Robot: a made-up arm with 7 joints.
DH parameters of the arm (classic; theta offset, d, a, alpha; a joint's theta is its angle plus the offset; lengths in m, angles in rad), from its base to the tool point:
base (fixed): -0.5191 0 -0.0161 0
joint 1: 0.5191 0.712 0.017 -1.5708
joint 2: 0 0.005 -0.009 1.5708
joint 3: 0 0.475 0.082 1.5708
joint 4: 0 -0.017 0.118 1.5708
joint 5: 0 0.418 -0.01 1.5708
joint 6: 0 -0.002 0.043 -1.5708
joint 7: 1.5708 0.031 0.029 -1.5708
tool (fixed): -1.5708 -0.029 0 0
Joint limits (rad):
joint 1: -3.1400..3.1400
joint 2: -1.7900..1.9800
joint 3: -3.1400..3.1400
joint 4: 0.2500..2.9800
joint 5: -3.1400..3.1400
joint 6: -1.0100..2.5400
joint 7: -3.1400..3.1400
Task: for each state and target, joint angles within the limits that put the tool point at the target. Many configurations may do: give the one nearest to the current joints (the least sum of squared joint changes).
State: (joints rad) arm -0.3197 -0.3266 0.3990 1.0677 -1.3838 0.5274 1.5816
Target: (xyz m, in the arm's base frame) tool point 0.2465 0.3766 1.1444
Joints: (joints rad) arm -0.0549 -0.3734 0.7910 0.9281 -1.4004 0.5036 1.5718
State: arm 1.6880 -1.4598 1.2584 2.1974 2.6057 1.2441 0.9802
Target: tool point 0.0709 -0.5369 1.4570
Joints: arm 2.2692 -0.8318 0.6967 2.2700 2.6031 1.2219 1.0215
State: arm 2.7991 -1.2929 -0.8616 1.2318 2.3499 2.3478 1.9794
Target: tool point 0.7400 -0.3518 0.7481
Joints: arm 2.2861 -1.7900 -1.1346 1.9733 2.4361 2.3047 2.0356
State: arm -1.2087 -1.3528 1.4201 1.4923 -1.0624 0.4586 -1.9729
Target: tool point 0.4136 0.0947 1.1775
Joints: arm -1.5120 -0.9480 0.7988 1.0799 -1.1229 0.5355 -2.0282
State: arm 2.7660 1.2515 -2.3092 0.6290 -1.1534 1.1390 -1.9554
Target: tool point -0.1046 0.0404 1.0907
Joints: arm 2.9841 1.5598 -3.0965 0.4755 -1.2393 1.2907 -2.0113
